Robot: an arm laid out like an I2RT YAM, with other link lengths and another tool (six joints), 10 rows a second.
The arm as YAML. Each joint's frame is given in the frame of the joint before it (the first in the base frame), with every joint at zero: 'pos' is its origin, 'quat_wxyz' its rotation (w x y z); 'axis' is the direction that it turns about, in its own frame. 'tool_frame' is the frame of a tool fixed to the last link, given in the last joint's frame.
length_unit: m
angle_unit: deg
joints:
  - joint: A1
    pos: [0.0, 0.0, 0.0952]
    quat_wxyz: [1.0, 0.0, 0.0, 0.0]
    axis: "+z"
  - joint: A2
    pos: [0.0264, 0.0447, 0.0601]
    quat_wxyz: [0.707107, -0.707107, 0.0, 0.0]
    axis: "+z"
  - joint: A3
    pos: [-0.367, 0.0, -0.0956]
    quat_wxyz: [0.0, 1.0, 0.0, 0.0]
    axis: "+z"
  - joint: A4
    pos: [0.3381, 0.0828, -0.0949]
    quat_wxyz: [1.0, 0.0, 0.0, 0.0]
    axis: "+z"
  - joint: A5
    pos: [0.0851, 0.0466, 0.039]
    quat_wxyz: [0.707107, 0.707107, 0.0, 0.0]
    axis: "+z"
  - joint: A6
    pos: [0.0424, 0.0, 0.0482]
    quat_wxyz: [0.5, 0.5, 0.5, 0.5]
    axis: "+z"
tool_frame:
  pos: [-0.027, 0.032, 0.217]
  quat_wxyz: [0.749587, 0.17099, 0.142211, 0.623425]
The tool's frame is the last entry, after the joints.
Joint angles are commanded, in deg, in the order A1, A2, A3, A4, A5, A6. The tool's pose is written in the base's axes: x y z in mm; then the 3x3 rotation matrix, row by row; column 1 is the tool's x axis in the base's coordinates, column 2 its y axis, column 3 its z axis. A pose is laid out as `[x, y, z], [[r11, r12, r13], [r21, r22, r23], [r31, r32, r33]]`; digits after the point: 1 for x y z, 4 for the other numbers.
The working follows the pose.
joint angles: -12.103, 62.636, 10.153, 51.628, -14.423, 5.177
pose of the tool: [468.2, 0.3, 227.5], [[-0.0108, 0.3957, 0.9183], [-0.0896, 0.9143, -0.3951], [-0.9959, -0.0865, 0.0256]]
Where each joint sits with the arm in this pose, in the base's axes (m; each line is computed from the numbers above, not from the rounded line before):
A1: 0.0000 0.0000 0.0952
A2: 0.0352 0.0382 0.1553
A3: -0.1498 -0.0199 0.4812
A4: 0.1356 0.0159 0.2635
A5: 0.2113 -0.0402 0.3088
A6: 0.2530 -0.0383 0.2600
the tool: 0.4682 0.0003 0.2275

